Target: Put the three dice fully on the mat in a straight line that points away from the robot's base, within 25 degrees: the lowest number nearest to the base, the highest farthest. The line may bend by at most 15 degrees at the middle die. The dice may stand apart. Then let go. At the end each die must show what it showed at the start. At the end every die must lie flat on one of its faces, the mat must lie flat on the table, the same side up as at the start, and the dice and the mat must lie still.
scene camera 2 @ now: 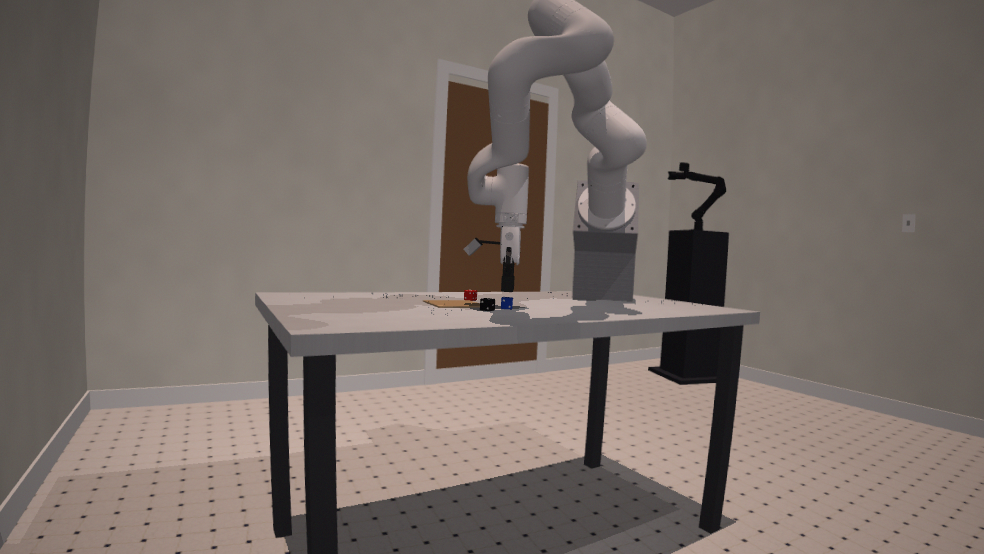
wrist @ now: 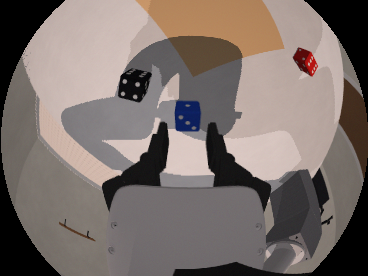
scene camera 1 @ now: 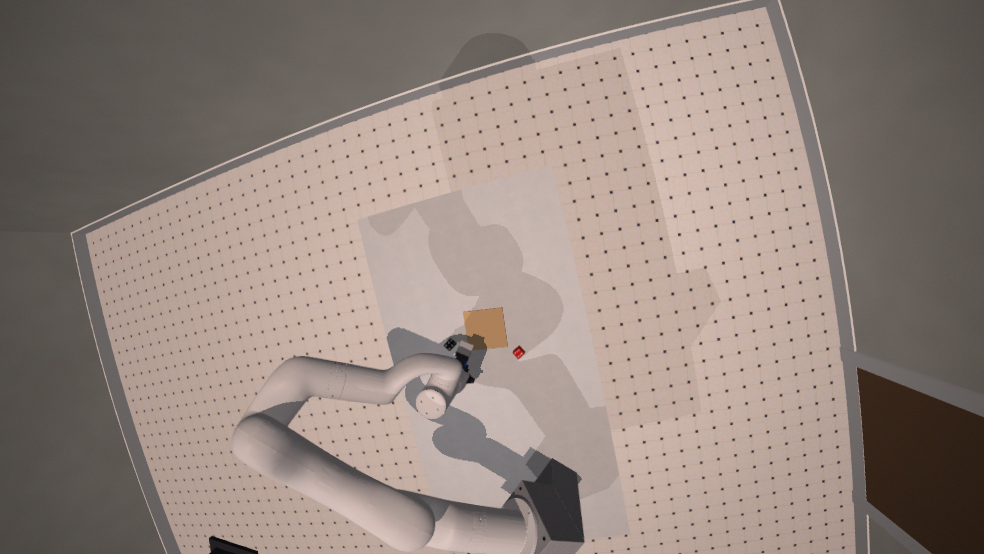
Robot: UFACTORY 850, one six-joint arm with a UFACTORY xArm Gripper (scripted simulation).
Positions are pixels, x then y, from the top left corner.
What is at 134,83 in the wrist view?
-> A black die.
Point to a blue die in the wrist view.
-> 187,113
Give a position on a tan mat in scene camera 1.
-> At 485,329
